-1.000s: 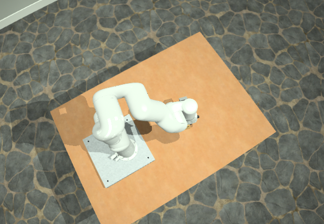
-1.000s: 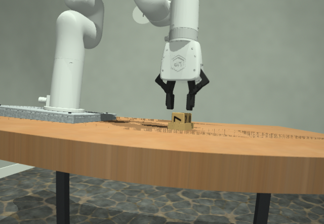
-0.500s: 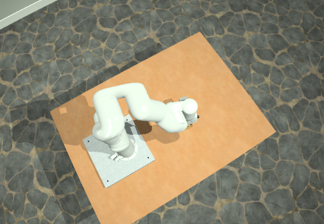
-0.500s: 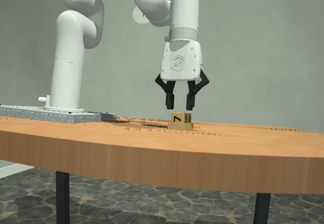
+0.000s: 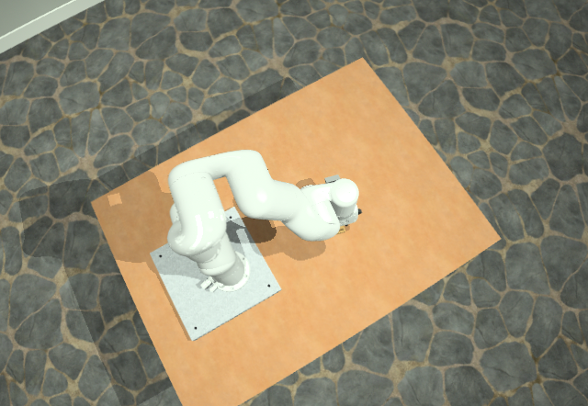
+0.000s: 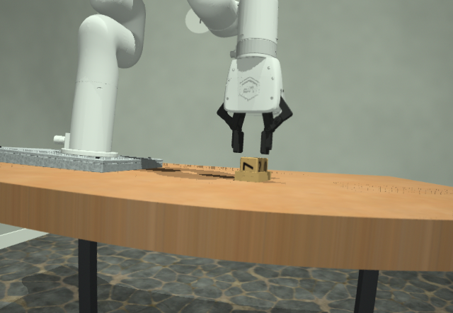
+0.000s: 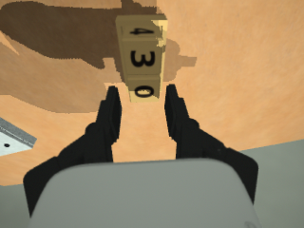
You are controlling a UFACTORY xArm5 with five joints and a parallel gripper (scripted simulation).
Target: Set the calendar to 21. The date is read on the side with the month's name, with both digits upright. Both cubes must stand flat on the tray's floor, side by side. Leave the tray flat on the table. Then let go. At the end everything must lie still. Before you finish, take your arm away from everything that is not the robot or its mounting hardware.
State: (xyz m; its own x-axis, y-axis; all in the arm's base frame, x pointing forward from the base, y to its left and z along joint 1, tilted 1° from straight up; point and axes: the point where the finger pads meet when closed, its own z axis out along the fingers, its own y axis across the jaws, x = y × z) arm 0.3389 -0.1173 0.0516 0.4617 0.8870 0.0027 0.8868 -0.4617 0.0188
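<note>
The wooden calendar tray is 10 mm ahead of my hand, 20 mm to the left of it and 60 mm below it.
</note>
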